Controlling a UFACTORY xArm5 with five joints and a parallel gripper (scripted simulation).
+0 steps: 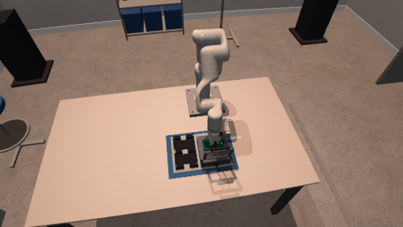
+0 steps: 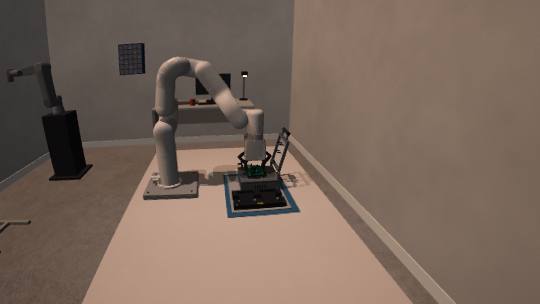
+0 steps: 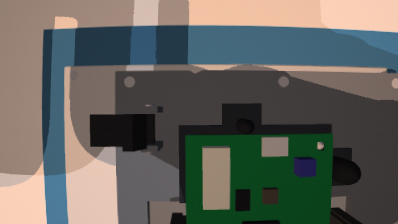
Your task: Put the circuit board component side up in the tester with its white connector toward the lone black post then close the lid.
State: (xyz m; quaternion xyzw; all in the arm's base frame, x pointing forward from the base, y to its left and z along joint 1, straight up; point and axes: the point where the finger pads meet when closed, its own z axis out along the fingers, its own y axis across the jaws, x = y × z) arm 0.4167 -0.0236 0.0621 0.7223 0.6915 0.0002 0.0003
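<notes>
The green circuit board is right at my hand. Also, from my hand: lid (120 mm ahead, 100 mm above, 10 mm to the right); black post (60 mm to the left, 60 mm behind).
</notes>
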